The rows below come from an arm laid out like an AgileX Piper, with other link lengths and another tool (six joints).
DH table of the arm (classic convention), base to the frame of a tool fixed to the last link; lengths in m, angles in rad. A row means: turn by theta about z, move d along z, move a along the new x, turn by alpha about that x. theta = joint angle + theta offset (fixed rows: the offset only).
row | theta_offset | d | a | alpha
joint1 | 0 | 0.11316 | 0 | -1.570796
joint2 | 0.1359 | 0 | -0.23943 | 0
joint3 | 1.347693 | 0 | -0.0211 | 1.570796
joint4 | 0 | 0.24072 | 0 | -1.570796
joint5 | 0 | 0 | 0 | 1.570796
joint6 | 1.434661 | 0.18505 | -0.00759 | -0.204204
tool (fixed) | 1.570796 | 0.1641 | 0 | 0
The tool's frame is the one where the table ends.
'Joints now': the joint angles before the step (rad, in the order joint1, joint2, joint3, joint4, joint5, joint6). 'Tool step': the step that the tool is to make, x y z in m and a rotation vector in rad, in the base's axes. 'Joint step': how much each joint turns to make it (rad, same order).
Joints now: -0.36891, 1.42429, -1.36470, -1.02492, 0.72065, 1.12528
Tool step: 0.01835, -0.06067, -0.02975, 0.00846, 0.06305, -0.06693
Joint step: -0.10525, 0.24983, -0.20822, 0.02503, -0.02230, -0.05646
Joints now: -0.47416, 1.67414, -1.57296, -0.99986, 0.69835, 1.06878
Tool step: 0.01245, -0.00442, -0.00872, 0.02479, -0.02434, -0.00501
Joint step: 0.00002, 0.05626, -0.04989, 0.01358, -0.00539, 0.02563
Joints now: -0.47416, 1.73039, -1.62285, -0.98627, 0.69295, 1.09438
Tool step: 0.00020, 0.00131, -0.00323, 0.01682, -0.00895, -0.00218
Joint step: -0.00002, -0.00001, -0.00149, 0.01911, 0.00217, -0.00002
